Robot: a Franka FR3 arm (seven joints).
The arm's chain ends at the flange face. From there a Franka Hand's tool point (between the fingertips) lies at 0.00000 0.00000 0.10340 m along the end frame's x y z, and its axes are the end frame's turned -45 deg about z.
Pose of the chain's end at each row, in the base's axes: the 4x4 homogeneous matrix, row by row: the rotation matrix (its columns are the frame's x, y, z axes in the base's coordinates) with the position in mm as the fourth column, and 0 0 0 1 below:
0.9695 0.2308 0.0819 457.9; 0.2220 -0.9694 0.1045 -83.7; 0.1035 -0.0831 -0.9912 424.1; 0 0 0 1
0.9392 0.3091 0.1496 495.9; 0.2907 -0.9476 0.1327 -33.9; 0.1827 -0.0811 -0.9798 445.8; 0 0 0 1
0.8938 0.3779 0.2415 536.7; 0.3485 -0.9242 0.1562 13.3; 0.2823 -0.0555 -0.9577 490.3; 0 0 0 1
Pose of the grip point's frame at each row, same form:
0.5223 0.8487 0.0819 466.4; 0.8424 -0.5285 0.1045 -72.9; 0.1319 0.0144 -0.9912 321.6; 0 0 0 1
0.4455 0.8827 0.1496 511.4; 0.8756 -0.4645 0.1327 -20.2; 0.1865 0.0718 -0.9798 344.5; 0 0 0 1
0.3648 0.8992 0.2415 561.7; 0.8999 -0.4071 0.1562 29.5; 0.2389 0.1604 -0.9577 391.3; 0 0 0 1

